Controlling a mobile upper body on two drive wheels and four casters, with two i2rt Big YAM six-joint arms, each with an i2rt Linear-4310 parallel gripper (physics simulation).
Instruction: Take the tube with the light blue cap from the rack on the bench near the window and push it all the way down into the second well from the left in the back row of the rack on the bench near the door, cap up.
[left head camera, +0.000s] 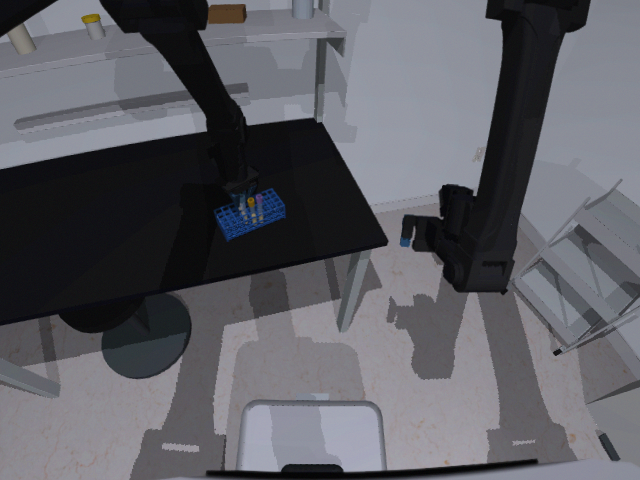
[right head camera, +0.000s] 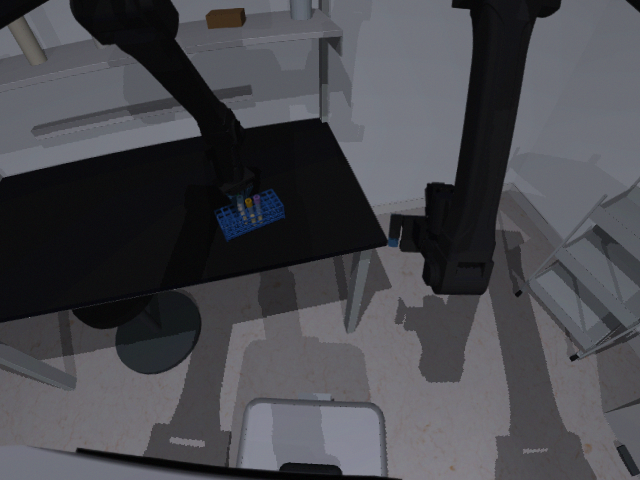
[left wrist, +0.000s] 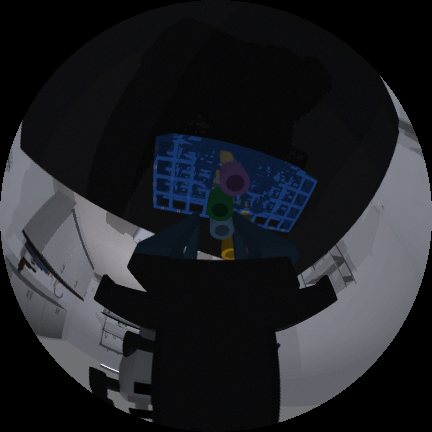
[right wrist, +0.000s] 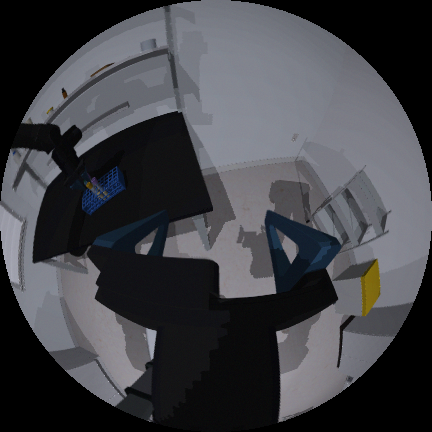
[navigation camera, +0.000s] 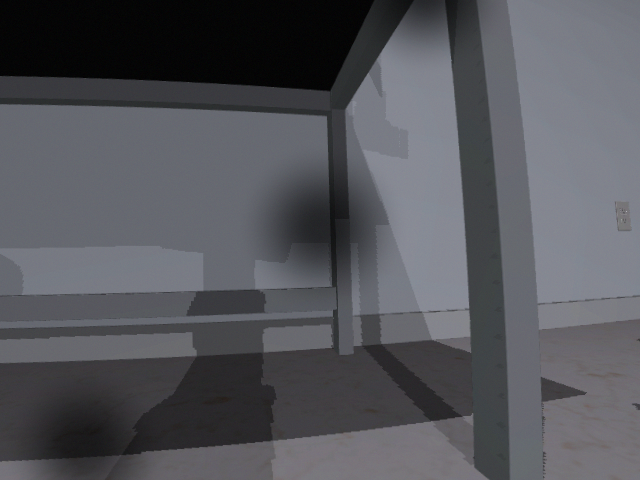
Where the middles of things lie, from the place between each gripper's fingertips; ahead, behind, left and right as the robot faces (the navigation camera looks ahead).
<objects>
The blue tube rack (left head camera: 232, 226) is 20 mm ahead of my left hand, 10 mm to the right of it and 70 mm below it.
Now: right hand 44 cm to the right of the blue tube rack, 20 cm short of it and 20 cm above it.
</objects>
